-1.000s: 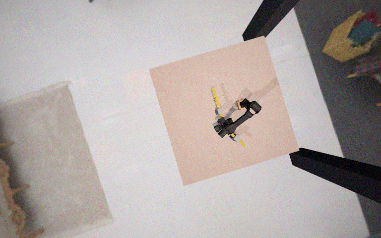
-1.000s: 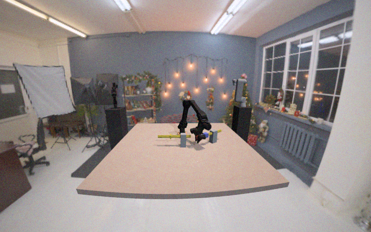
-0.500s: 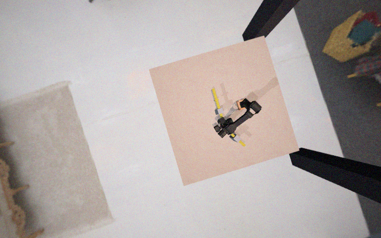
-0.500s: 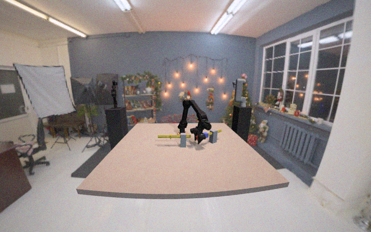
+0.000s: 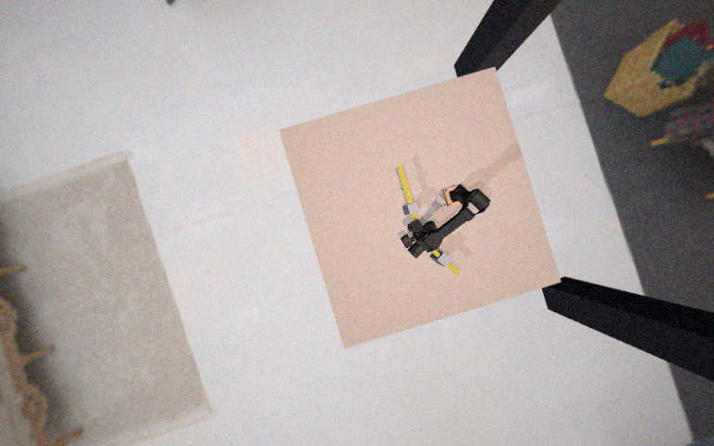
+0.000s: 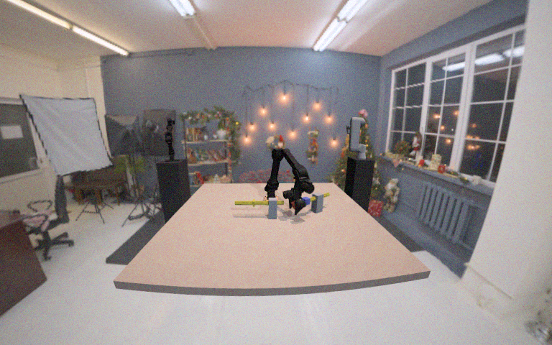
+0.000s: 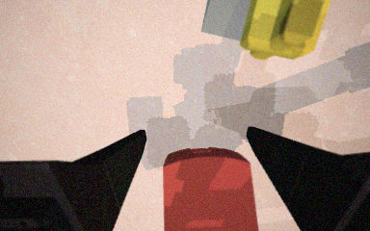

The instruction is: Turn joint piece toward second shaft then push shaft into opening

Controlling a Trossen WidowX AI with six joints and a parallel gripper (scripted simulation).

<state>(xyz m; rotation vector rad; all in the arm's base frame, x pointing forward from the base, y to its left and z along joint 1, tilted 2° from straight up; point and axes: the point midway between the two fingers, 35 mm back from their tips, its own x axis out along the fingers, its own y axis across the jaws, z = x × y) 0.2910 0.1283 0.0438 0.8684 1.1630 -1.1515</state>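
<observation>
The red joint piece is 10 mm behind my gripper tip, 20 mm to the left of it and 40 mm above it.
</observation>
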